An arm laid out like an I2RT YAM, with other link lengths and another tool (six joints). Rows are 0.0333 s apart.
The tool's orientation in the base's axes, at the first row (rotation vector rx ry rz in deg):
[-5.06 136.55 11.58]
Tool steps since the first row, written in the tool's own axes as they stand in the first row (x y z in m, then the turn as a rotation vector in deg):
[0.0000 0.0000 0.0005 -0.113 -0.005 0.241]
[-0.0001 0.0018 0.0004 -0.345 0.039 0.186]
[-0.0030 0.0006 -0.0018 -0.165 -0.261 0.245]
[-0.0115 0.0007 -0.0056 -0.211 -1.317 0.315]
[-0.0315 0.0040 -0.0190 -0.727 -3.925 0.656]
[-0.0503 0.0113 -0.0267 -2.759 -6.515 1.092]
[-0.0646 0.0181 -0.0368 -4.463 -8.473 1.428]
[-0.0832 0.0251 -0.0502 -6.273 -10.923 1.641]
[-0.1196 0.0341 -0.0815 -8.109 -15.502 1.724]
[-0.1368 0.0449 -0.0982 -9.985 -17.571 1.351]
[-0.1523 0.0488 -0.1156 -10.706 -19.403 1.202]
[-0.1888 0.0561 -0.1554 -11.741 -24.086 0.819]
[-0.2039 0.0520 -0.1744 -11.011 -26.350 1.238]
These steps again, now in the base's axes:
[0.0003 0.0001 -0.0004 0.245 0.037 -0.097]
[0.0001 0.0018 0.0000 0.372 0.072 0.106]
[0.0009 0.0003 0.0034 0.317 -0.214 -0.095]
[0.0046 -0.0002 0.0120 0.525 -1.242 -0.242]
[0.0098 0.0009 0.0357 1.447 -3.751 -0.450]
[0.0174 0.0069 0.0549 3.539 -6.215 0.311]
[0.0203 0.0119 0.0728 5.246 -8.077 0.996]
[0.0240 0.0167 0.0960 7.009 -10.443 1.783]
[0.0285 0.0204 0.1445 8.960 -14.929 2.425]
[0.0285 0.0283 0.1696 10.331 -17.019 3.725]
[0.0277 0.0293 0.1932 10.979 -18.845 4.104]
[0.0267 0.0299 0.2477 12.045 -23.519 4.522]
[0.0255 0.0227 0.2712 12.068 -25.682 3.448]

